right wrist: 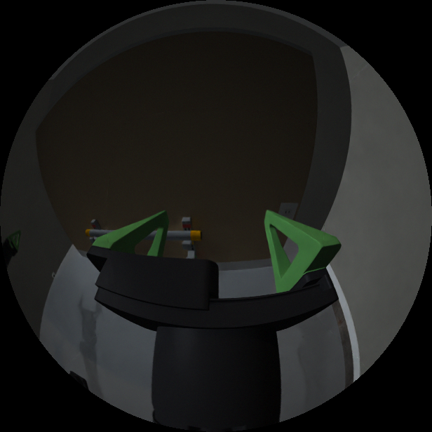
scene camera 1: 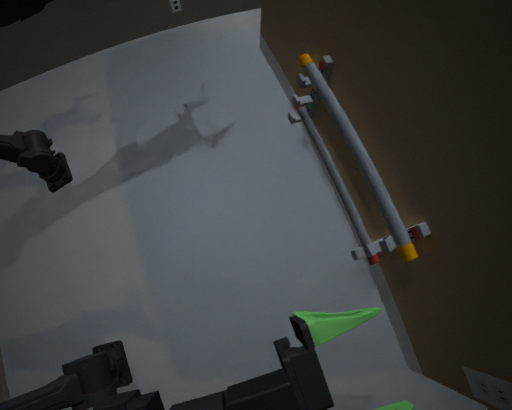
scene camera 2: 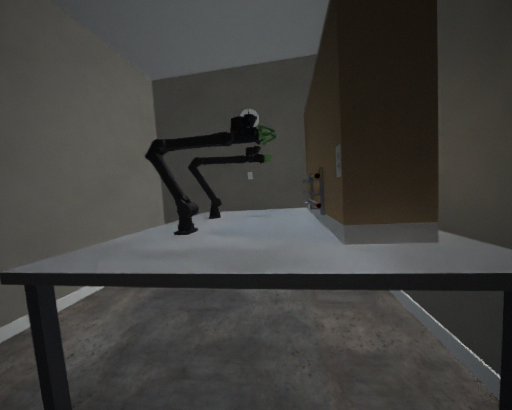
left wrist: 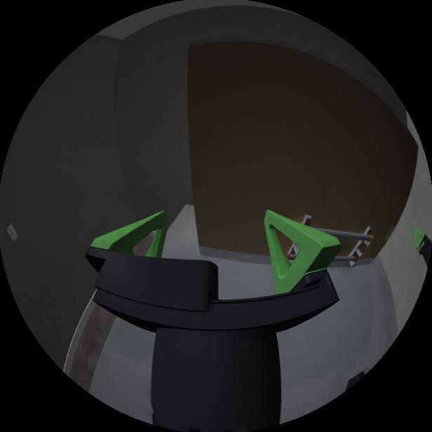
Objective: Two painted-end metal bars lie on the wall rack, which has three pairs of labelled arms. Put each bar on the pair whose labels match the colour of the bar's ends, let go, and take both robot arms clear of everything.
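Places are measured from the left arm's base along level axes (x ahead, y left, z up), in metres.
Where they show: left gripper, fingertip midpoint: [scene camera 2: 271, 158]; right gripper, fingertip midpoint: [scene camera 1: 394, 357] [scene camera 2: 275, 134]; left arm's base at its link origin: [scene camera 1: 58, 172] [scene camera 2: 215, 217]; right arm's base at its link origin: [scene camera 1: 113, 364] [scene camera 2: 186, 232].
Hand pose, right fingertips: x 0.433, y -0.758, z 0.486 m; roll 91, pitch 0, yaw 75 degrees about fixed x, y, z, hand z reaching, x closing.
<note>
Things, the pixels of their top centre, and the offset from my right fingertips. "spot": a spot on its surface instead. Level surfaces: height alone.
- thicker bar at its top centre: [scene camera 1: 357, 140] dy +0.244, dx +0.259, dz -0.204 m
- thinner bar at its top centre: [scene camera 1: 336, 172] dy +0.239, dx +0.260, dz -0.359 m
- wall rack at its top centre: [scene camera 1: 414, 234] [scene camera 2: 315, 168] dy +0.036, dx +0.211, dz -0.175 m
- white table at its surface level: dz -0.486 m
- wall outlet at a spot on its surface: [scene camera 1: 492, 390] [scene camera 2: 338, 160] spot: dy -0.287, dx +0.176, dz -0.184 m
The thicker bar [scene camera 1: 361, 155] [left wrist: 342, 234] [right wrist: 175, 235] has orange-yellow ends and lies across the top pair of rack arms, beside red labels. The thinner bar [scene camera 1: 335, 175] [left wrist: 345, 259] has red ends and lies on the lowest pair; a green label shows near its far end. The middle pair has no bar; its label is too small to read surely. My left gripper [scene camera 2: 267, 158] [left wrist: 215, 215] is open and empty, well away from the rack. My right gripper [scene camera 1: 395, 357] [scene camera 2: 267, 134] [right wrist: 216, 215] is open and empty, apart from the rack and both bars.
The wall rack [scene camera 1: 424, 229] [scene camera 2: 322, 190] is fixed low on the brown wall [scene camera 1: 450, 150] [scene camera 2: 387, 125], just above the white table [scene camera 1: 200, 225] [scene camera 2: 250, 250]. A wall outlet [scene camera 1: 492, 390] [scene camera 2: 338, 161] [right wrist: 287, 210] is on the same wall, beside the rack's right end in the right wrist view.
</note>
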